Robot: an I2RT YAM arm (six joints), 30 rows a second.
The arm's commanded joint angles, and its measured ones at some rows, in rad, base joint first. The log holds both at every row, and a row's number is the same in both.
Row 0, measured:
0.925 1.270 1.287 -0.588 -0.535 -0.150
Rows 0 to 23, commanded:
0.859 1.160 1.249 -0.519 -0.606 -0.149
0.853 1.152 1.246 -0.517 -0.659 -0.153
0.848 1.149 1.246 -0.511 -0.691 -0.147
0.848 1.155 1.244 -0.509 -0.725 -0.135
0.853 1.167 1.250 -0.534 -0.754 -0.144
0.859 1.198 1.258 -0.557 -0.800 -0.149
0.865 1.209 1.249 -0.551 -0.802 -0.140
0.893 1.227 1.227 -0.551 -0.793 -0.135
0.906 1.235 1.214 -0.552 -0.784 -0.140
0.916 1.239 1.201 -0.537 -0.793 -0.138
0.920 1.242 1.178 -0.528 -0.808 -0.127
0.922 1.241 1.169 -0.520 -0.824 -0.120
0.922 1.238 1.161 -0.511 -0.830 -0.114
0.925 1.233 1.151 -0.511 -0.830 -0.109
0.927 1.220 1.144 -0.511 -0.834 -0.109
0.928 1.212 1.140 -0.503 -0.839 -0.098
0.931 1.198 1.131 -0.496 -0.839 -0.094
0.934 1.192 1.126 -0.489 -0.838 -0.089
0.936 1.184 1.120 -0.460 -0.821 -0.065
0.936 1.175 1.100 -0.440 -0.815 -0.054
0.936 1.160 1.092 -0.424 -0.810 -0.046
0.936 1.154 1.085 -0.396 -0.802 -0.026
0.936 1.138 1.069 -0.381 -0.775 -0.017
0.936 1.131 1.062 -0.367 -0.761 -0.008
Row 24, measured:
0.923 1.180 1.083 -0.467 -0.779 -0.064
